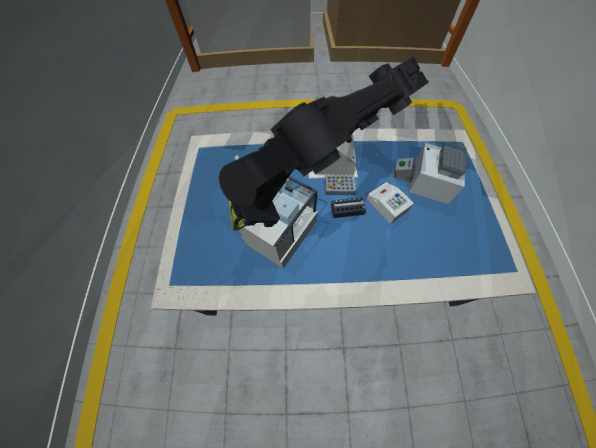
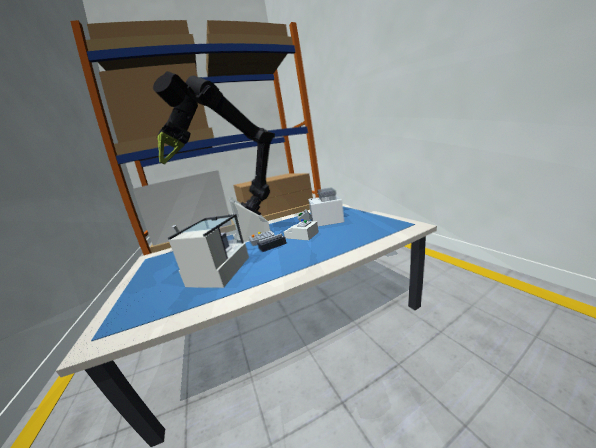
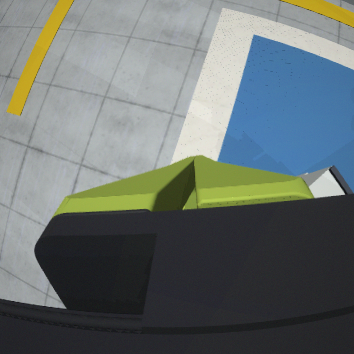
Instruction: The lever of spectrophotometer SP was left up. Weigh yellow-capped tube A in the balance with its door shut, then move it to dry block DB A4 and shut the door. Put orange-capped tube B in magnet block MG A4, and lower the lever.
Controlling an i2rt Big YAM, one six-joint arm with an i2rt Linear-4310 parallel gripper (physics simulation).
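My gripper [image 1: 235,221] [image 2: 163,161] [image 3: 196,169] is shut and empty, high above the table's left end beside the balance. The white balance [image 1: 263,237] [image 2: 194,260] has glass panels; I cannot tell whether its door is shut. Yellow-capped tube A [image 1: 339,181] [image 2: 259,233] and orange-capped tube B [image 1: 330,185] [image 2: 253,235] stand in the grey rack [image 1: 344,192]. A black slotted block [image 1: 348,213] [image 2: 272,244] lies in front of the rack. A white box [image 1: 434,184] [image 2: 327,214] bears a grey block with wells [image 1: 453,159] [image 2: 327,193]. No lever is clearly identifiable.
A white keypad unit [image 1: 382,204] [image 2: 302,231] stands right of the black block. A small grey unit with a green button [image 1: 404,168] is behind it. A pale sloped housing [image 1: 345,162] [image 2: 250,215] stands behind the rack, partly hidden by the arm. Orange shelving [image 2: 100,125] is behind the table.
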